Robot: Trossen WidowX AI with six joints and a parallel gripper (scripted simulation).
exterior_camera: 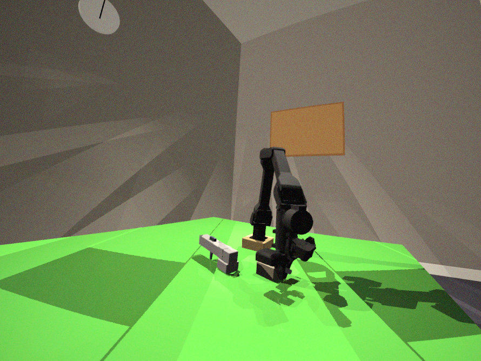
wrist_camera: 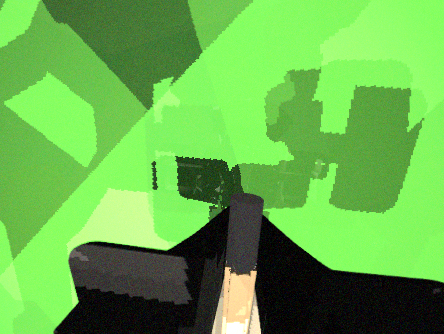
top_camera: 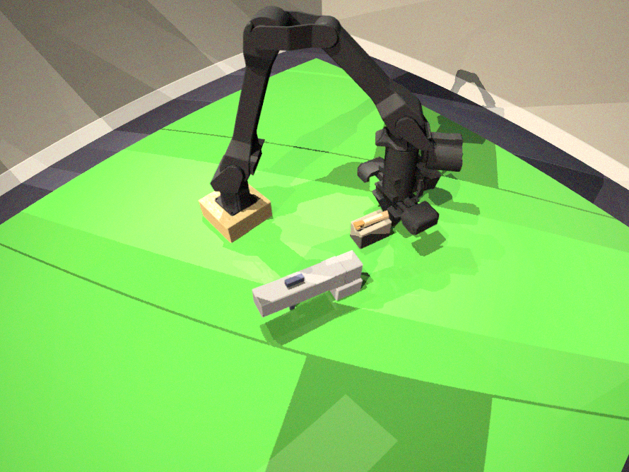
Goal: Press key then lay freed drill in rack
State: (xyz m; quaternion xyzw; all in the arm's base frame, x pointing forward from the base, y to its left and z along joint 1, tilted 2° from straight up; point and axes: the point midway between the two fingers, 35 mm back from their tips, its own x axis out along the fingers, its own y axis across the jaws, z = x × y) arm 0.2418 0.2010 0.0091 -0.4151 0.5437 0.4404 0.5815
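Right now the drill is 40 mm to the right of my gripper tip, 40 mm above it and 10 mm behind it. The rest, counted from my gripper tip: rack (50 mm to the right, 20 mm behind, 10 mm above); blue key (260 mm to the right, 40 mm above).
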